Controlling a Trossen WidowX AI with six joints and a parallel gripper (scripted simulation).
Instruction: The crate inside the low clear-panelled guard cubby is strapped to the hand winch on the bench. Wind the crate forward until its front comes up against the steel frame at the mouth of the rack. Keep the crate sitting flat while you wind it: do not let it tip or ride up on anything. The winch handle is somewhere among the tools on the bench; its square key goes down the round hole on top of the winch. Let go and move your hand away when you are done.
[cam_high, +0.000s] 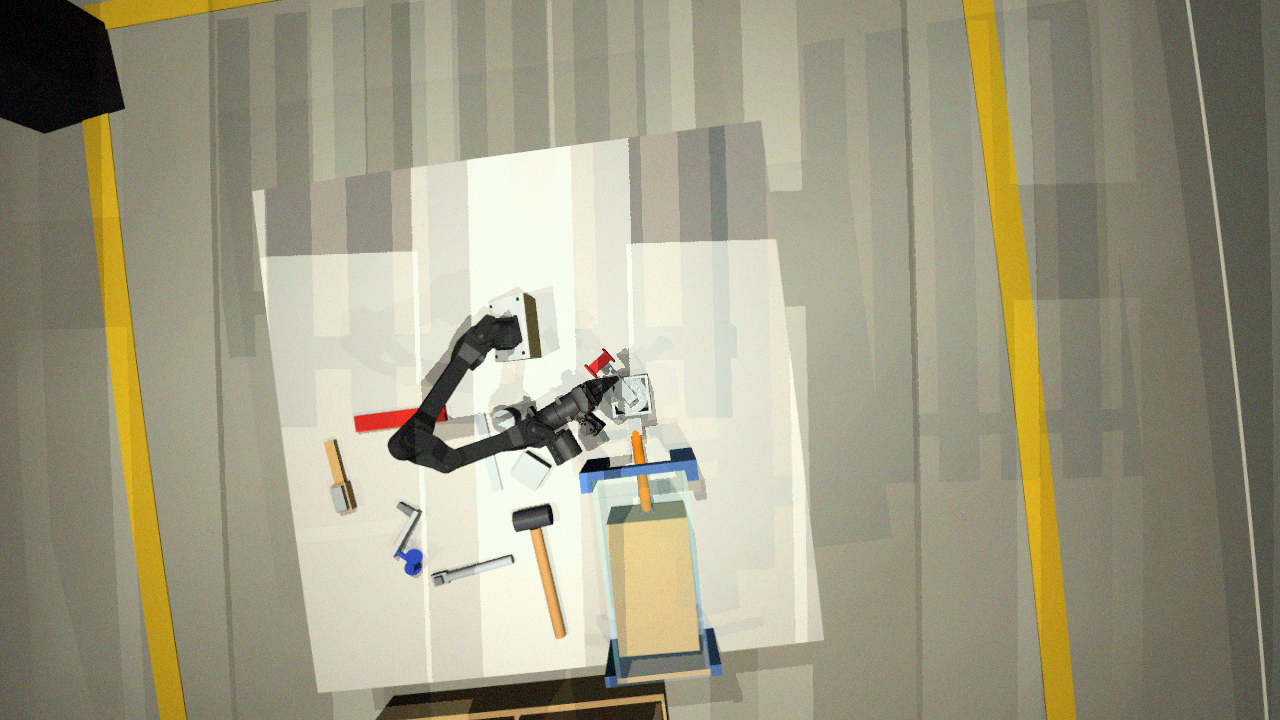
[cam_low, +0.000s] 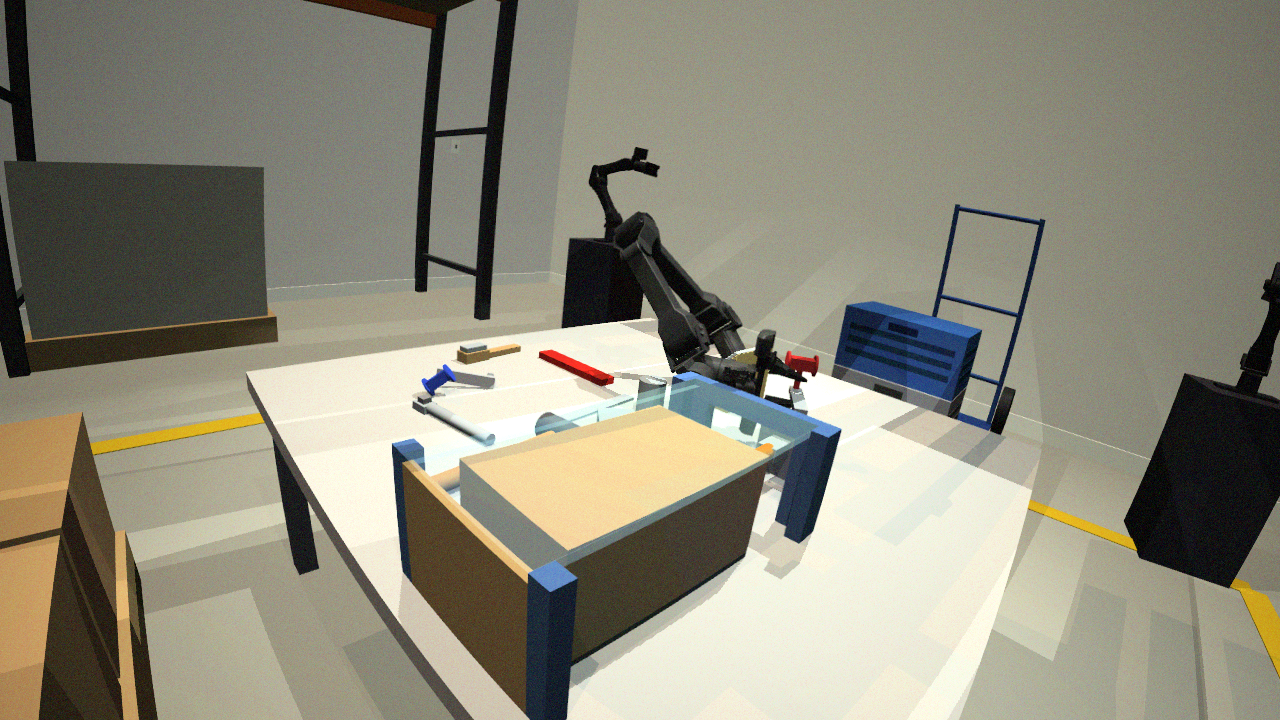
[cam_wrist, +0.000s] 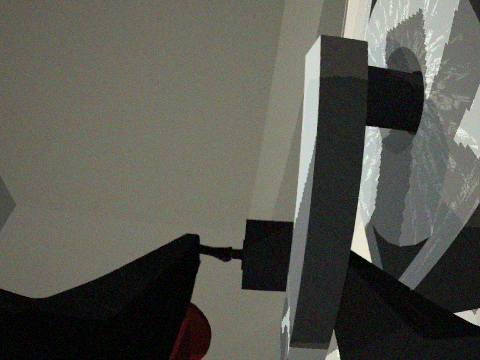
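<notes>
My gripper tip is 10 mm past the red-knobbed winch handle, 10 mm to the left of it and 10 mm above it. Round my gripper tip: grey block 170 mm ahead, 270 mm to the right, 110 mm below; winch 30 mm ahead, 10 mm to the left, 90 mm below; red knob 40 mm behind, 30 mm to the right, 20 mm above.
</notes>
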